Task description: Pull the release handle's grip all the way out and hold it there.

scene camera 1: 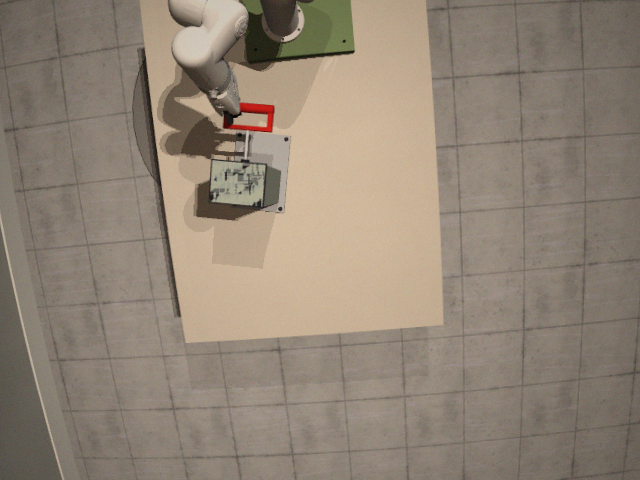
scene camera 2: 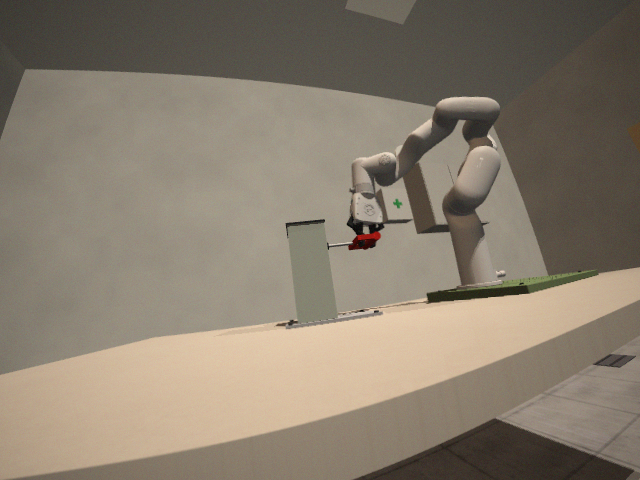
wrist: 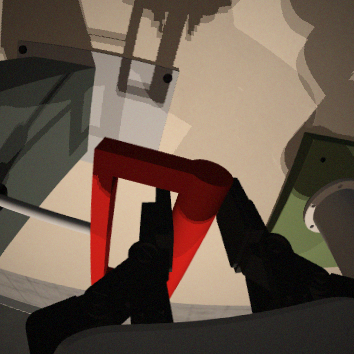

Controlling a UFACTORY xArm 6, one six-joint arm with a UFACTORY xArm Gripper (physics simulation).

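The red release handle's frame (scene camera 1: pixel 270 119) (scene camera 2: pixel 364 241) (wrist: pixel 99 225) is held out in front of a tall grey-green housing (scene camera 1: pixel 237 183) (scene camera 2: pixel 312 273) (wrist: pixel 35 125). A bare length of metal rod (scene camera 1: pixel 246 145) (scene camera 2: pixel 339 244) (wrist: pixel 50 216) shows between them. My gripper (scene camera 1: pixel 232 118) (scene camera 2: pixel 365 237) (wrist: pixel 193 197) is shut on the round grip bar, the side farthest from the housing. One finger is inside the frame's opening and the other outside. It holds the bar near one end. Part of the inner finger is hidden in the scene views.
The housing stands on a grey base plate (scene camera 1: pixel 281 160) (scene camera 2: pixel 361 314) (wrist: pixel 140 120) with dark bolts, near one long edge of the table (scene camera 1: pixel 361 206) (scene camera 2: pixel 206 392). My arm's base stands on a green board (scene camera 1: pixel 330 43) (scene camera 2: pixel 480 293) (wrist: pixel 300 240) behind the gripper.
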